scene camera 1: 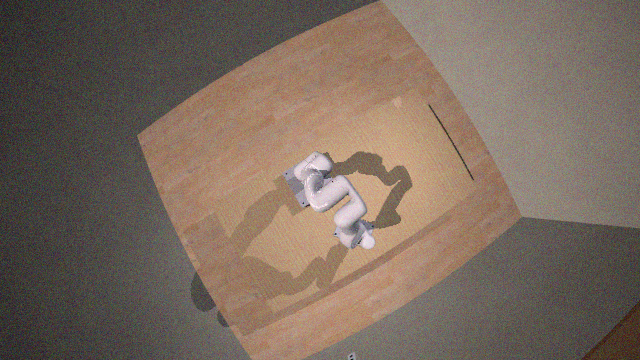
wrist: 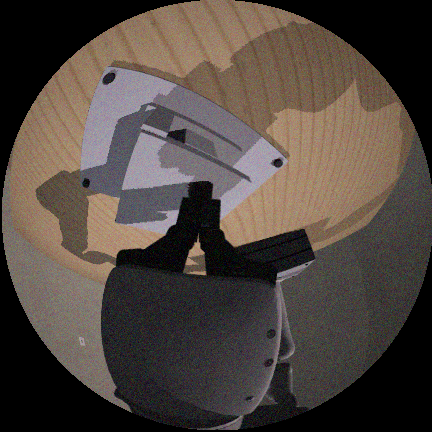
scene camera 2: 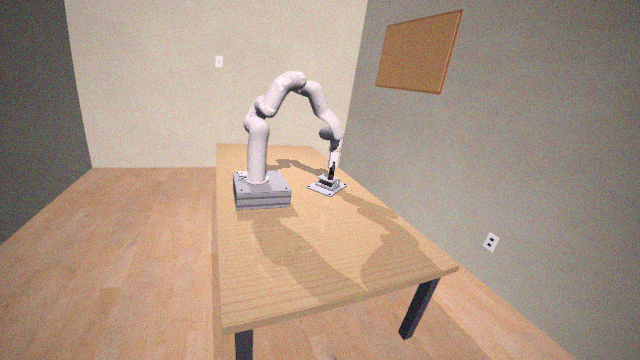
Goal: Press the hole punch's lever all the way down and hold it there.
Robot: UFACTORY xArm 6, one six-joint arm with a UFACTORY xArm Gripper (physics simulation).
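Where they show: gripper, fingertip midpoint: (wrist: 202, 194) (scene camera 2: 330, 179); arm's base, origin of the base link: (scene camera 2: 256, 179).
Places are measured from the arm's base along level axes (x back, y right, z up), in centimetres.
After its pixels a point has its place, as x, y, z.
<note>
The hole punch (scene camera 2: 326, 184) (wrist: 95, 135) is pale grey, with a flat base plate that has dark screw holes at its corners. In scene camera 1 the arm covers most of it, and corners of its base plate show. Its lever (wrist: 145, 167) @(-48.5, -13.9, -2.9) is a broad pale plate lying low and close to level over the base. My gripper (scene camera 2: 331, 177) @(-44.3, -10.6, -3.0) (wrist: 202, 194) @(-44.3, -10.6, -3.0) is shut and empty, pointing down. Its fingertips are at the top of the lever, near the free edge, and appear to touch it. The exact contact is hidden behind the fingers.
The arm's grey base block (scene camera 1: 296, 187) @(-3.5, 10.3, 0.0) (scene camera 2: 262, 192) @(-2.7, 14.0, -0.5) stands on the wooden table (scene camera 1: 420, 150) @(-12.1, -80.6, -9.3) (scene camera 2: 300, 280) @(-13.4, 60.4, -9.3) beside the punch. The arm arches over from it. A grey wall (scene camera 2: 500, 165) with a cork board (scene camera 2: 420, 52) runs along the table's far long side.
</note>
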